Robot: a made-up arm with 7 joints. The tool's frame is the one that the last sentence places.
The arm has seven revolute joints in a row. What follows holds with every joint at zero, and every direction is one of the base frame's. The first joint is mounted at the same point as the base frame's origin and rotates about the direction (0.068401, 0.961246, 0.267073). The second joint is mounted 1 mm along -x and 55 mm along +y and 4 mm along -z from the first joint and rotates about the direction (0.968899, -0.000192, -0.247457). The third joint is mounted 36 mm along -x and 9 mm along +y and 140 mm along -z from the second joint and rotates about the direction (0.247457, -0.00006, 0.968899). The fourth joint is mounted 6 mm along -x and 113 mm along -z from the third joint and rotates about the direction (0.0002, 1, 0.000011). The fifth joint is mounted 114 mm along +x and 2 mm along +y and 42 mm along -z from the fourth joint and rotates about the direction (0.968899, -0.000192, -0.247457). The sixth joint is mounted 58 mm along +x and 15 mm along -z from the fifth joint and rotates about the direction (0.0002, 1, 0.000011). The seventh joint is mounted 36 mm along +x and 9 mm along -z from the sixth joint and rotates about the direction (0.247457, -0.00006, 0.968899). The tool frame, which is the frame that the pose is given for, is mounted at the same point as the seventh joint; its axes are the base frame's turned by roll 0, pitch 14.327 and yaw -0.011 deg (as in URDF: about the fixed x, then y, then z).
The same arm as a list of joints. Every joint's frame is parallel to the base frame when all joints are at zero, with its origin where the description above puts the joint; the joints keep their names.
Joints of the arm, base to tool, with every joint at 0 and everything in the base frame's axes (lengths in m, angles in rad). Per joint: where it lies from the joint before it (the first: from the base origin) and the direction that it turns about. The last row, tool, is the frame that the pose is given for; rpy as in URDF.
joint 1: offset 0.0000 0.0000 0.0000 axis 0.068403 0.961235 0.26711
joint 2: offset -0.0010 0.0550 -0.0040 axis 0.968889 -0.0002 -0.247497
joint 3: offset -0.0360 0.0090 -0.1400 axis 0.247497 -0.0001 0.968889
joint 4: offset -0.0060 0.0000 -0.1130 axis 0.0002 1 0
joint 5: offset 0.1140 0.0020 -0.0420 axis 0.968889 -0.0002 -0.247497
joint 6: offset 0.0580 0.0000 -0.0150 axis 0.0002 1 0
joint 7: offset 0.0360 0.0000 -0.0090 axis 0.247497 -0.0001 0.968889
tool: offset 0.0000 0.0000 0.0000 rpy 0.0000 0.2501 -0.0002

